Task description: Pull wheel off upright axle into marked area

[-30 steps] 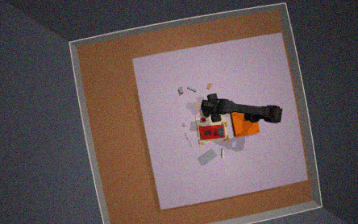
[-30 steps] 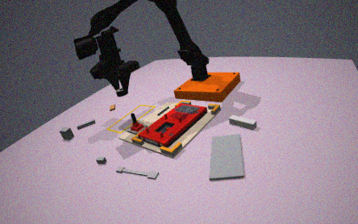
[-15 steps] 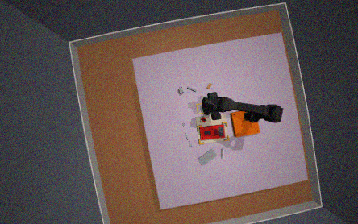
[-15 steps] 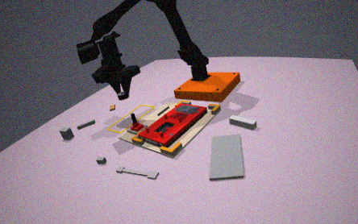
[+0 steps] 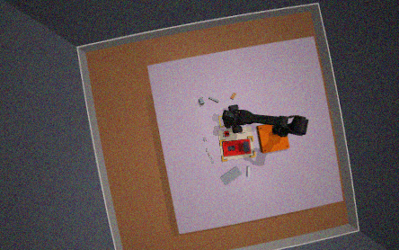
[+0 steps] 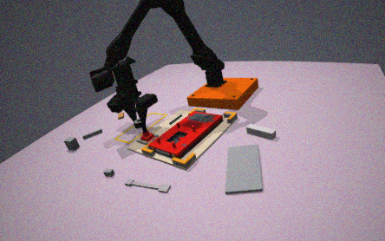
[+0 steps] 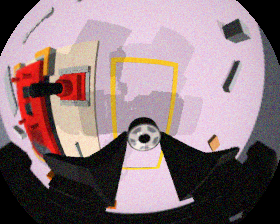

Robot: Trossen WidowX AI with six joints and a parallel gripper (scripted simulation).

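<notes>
The wheel lies right at my gripper tip.
</notes>
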